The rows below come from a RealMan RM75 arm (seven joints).
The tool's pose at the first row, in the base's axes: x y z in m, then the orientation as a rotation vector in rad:
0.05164, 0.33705, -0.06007, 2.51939, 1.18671, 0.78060
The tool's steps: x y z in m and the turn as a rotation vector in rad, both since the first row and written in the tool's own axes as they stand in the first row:
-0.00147, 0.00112, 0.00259, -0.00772, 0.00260, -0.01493
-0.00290, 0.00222, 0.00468, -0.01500, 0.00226, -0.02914
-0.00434, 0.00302, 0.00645, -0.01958, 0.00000, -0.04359
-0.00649, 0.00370, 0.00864, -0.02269, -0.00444, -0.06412
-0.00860, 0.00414, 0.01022, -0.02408, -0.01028, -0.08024
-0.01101, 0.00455, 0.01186, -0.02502, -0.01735, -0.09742
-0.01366, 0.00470, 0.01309, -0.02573, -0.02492, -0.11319
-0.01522, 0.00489, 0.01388, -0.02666, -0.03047, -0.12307
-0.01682, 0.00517, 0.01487, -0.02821, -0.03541, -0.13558
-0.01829, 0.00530, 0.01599, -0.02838, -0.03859, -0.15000
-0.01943, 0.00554, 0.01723, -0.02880, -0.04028, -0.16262
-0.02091, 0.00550, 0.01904, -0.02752, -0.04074, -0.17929
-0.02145, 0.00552, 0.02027, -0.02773, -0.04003, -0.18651
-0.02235, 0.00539, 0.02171, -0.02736, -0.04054, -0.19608
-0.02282, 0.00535, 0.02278, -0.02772, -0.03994, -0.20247
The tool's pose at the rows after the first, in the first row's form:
0.05304, 0.33521, -0.06226, 2.50118, 1.19965, 0.78358
0.05417, 0.33341, -0.06402, 2.48414, 1.21097, 0.78254
0.05492, 0.33180, -0.06566, 2.46920, 1.22370, 0.77778
0.05546, 0.32972, -0.06795, 2.45070, 1.24351, 0.76799
0.05553, 0.32782, -0.06983, 2.43713, 1.25888, 0.75675
0.05545, 0.32570, -0.07187, 2.42307, 1.27519, 0.74342
0.05485, 0.32357, -0.07378, 2.41027, 1.28977, 0.72970
0.05460, 0.32225, -0.07492, 2.40190, 1.29821, 0.72024
0.05449, 0.32084, -0.07619, 2.39077, 1.30925, 0.71118
0.05444, 0.31963, -0.07759, 2.37886, 1.32384, 0.70340
0.05469, 0.31860, -0.07892, 2.36807, 1.33671, 0.69812
0.05491, 0.31749, -0.08097, 2.35493, 1.35548, 0.69271
0.05533, 0.31707, -0.08217, 2.34854, 1.36334, 0.69185
0.05559, 0.31646, -0.08374, 2.34066, 1.37369, 0.68855
0.05592, 0.31613, -0.08481, 2.33484, 1.38047, 0.68781

